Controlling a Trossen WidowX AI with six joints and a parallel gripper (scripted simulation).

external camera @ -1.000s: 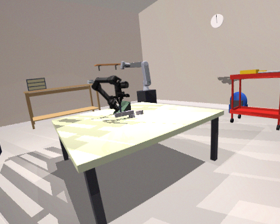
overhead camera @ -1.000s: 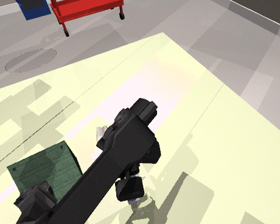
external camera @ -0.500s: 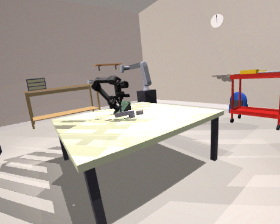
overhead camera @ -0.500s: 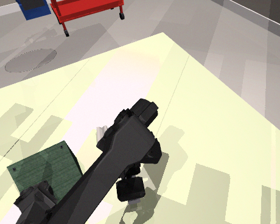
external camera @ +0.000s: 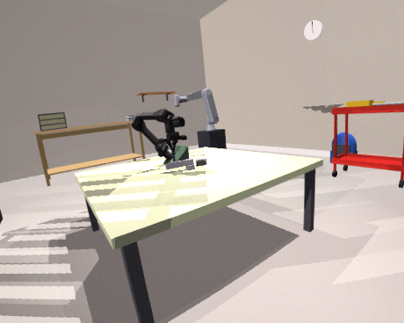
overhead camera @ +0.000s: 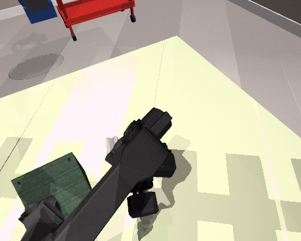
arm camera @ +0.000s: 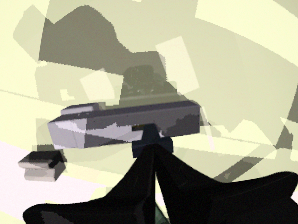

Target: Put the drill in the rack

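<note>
My gripper tip is 10 mm short of the drill, 60 mm to the right of it and 80 mm above it. From my gripper tip the other things lie so: long grey block (10 mm ahead, 40 mm to the left, 90 mm below); dark key (30 mm below).
</note>
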